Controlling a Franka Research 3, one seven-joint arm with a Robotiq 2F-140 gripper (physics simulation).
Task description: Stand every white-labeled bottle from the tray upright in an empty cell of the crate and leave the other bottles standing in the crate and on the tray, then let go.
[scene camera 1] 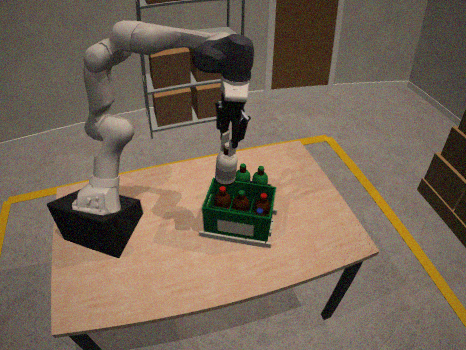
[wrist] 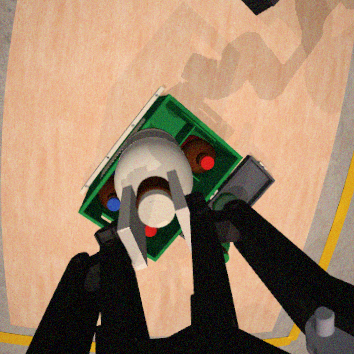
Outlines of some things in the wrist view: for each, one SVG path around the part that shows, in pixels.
The gripper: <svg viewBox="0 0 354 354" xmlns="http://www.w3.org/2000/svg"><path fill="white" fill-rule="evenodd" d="M25 354L89 354L95 331L95 354L291 354L238 328L223 256L224 252L221 243L233 242L235 248L296 326L305 335L306 349L309 354L354 354L354 285L329 275L244 200L232 199L223 205L222 210L212 210L207 205L200 191L184 195L176 170L173 169L166 172L174 211L191 252L193 294L190 294L191 325L167 337L149 337L135 270L147 267L145 224L138 216L135 207L136 195L130 184L122 187L118 219L112 220L108 225L94 232L94 237L99 245L99 251L90 256L87 252L83 251L76 253L70 258Z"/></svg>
A white-labeled bottle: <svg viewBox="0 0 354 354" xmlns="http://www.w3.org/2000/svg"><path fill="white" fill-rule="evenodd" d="M147 127L137 130L125 141L114 171L114 189L120 201L122 187L131 184L136 195L135 207L140 220L150 227L162 227L172 220L175 213L166 172L173 169L176 170L184 195L191 193L193 174L189 161L176 139L163 129Z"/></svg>
